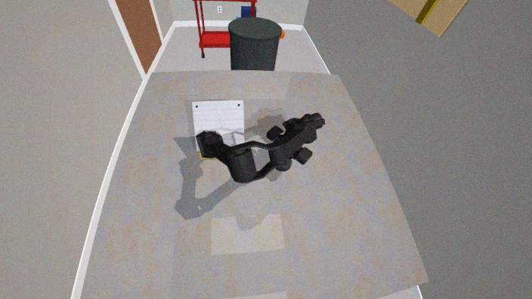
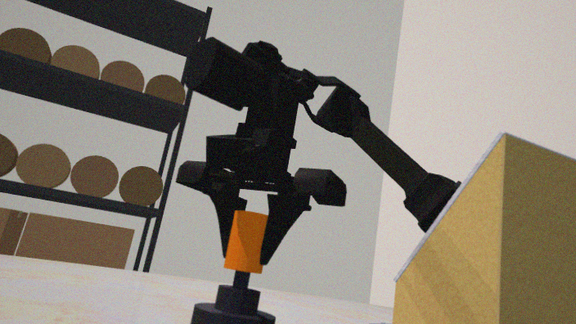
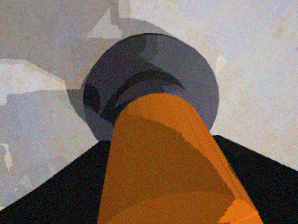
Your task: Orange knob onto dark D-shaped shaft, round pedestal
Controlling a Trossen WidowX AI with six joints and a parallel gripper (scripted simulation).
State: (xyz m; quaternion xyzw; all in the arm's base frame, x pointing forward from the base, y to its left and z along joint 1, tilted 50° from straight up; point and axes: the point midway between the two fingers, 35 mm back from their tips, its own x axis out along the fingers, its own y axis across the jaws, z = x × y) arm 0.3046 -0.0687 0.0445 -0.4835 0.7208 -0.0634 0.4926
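My gripper tip is 20 mm below the orange knob. Also, from my gripper tip: dark round pedestal 40 mm below.
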